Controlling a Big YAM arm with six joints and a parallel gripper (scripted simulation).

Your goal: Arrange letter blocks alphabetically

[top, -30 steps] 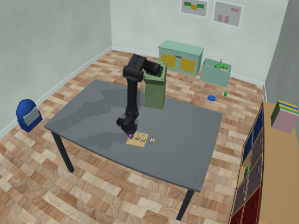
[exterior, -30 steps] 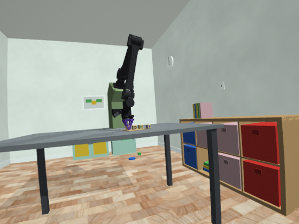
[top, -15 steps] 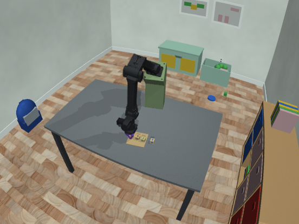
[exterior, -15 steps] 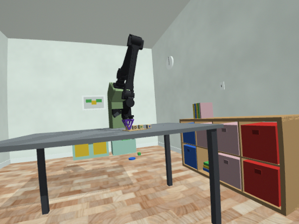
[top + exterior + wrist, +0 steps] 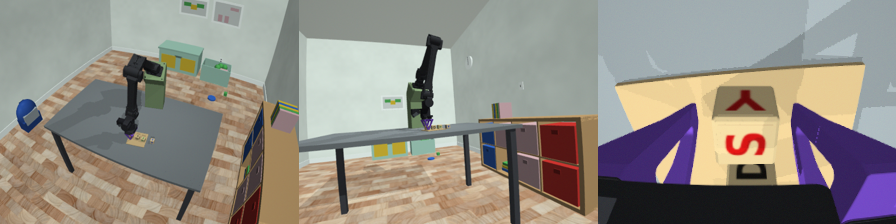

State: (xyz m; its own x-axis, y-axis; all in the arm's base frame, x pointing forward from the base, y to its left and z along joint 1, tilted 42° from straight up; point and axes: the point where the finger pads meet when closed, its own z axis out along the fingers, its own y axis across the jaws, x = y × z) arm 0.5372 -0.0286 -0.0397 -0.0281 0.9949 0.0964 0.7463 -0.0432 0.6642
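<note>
The wooden block is 5 cm to the left of my hand and 1 cm behind it. The rest, counted from my hand: mat: 5 cm to the left, 1 cm below.
</note>
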